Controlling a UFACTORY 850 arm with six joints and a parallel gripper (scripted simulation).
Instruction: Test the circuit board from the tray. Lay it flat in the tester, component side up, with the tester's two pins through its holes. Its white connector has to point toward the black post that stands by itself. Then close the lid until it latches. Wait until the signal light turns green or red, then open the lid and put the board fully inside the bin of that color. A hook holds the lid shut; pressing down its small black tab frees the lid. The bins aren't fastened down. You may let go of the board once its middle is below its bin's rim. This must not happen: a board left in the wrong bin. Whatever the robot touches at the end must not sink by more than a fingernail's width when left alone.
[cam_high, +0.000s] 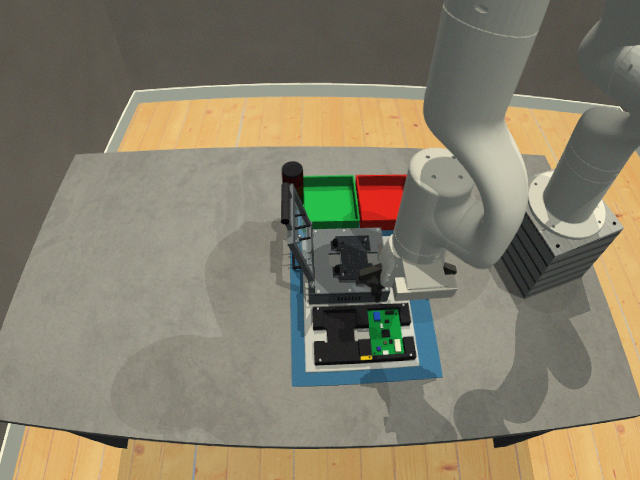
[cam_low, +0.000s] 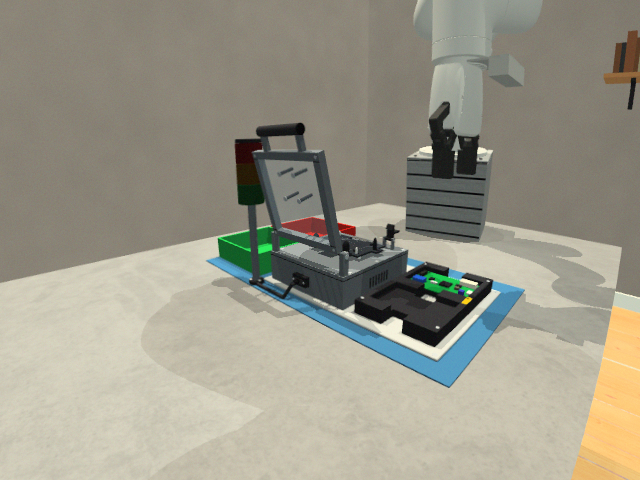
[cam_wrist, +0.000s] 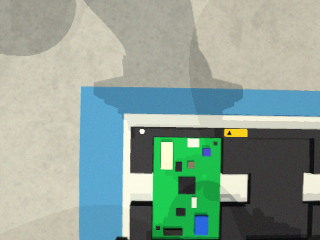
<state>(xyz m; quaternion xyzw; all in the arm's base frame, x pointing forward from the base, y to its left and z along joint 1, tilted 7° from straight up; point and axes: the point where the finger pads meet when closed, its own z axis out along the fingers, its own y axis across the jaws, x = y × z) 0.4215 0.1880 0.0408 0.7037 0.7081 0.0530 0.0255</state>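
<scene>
Right now the green circuit board is 19 cm below my hand. The rest, counted from my hand: tester bed 7 cm ahead, 16 cm to the right, 14 cm below; tester lid 19 cm ahead, 17 cm to the right, 3 cm below; black latch block 11 cm to the right, 12 cm below.
</scene>
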